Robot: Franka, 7 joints.
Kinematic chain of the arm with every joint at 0, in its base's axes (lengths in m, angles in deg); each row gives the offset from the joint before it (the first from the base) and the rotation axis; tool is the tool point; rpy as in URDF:
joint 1: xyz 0 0 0.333 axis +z
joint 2: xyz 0 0 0 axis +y
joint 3: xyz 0 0 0.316 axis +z
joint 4: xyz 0.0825 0 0 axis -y
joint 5: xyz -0.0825 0 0.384 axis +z
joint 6: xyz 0 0 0 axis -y
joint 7: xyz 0.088 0 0 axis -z
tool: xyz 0 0 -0.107 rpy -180 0 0
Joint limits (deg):
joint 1: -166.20..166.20
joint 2: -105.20..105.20
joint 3: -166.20..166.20
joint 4: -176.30..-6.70
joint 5: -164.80..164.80
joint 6: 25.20..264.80
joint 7: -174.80..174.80
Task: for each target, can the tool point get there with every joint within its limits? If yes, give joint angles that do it. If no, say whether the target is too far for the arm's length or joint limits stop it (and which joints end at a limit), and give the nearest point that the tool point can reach.
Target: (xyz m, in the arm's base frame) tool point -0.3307 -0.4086 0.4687
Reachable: yes | joints 139.59 8.12 80.87 -123.33 -89.46 196.72 -24.87
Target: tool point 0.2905 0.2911 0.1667
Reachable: yes | joints 125.71 84.13 -49.43 -141.58 82.94 216.03 112.12
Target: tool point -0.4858 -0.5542 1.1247
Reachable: no: too far | nearest point -0.3853 -0.4396 0.9609 | short by 0.224 m
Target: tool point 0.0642 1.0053 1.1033
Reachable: no: too far | nearest point 0.0434 0.6801 0.8541 | short by 0.410 m
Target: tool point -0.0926 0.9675 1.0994
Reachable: no: too far | nearest point -0.0642 0.6706 0.8642 | short by 0.380 m
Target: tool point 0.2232 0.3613 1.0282
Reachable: yes | joints -127.19 -49.46 -33.51 -29.37 95.28 90.29 -62.65
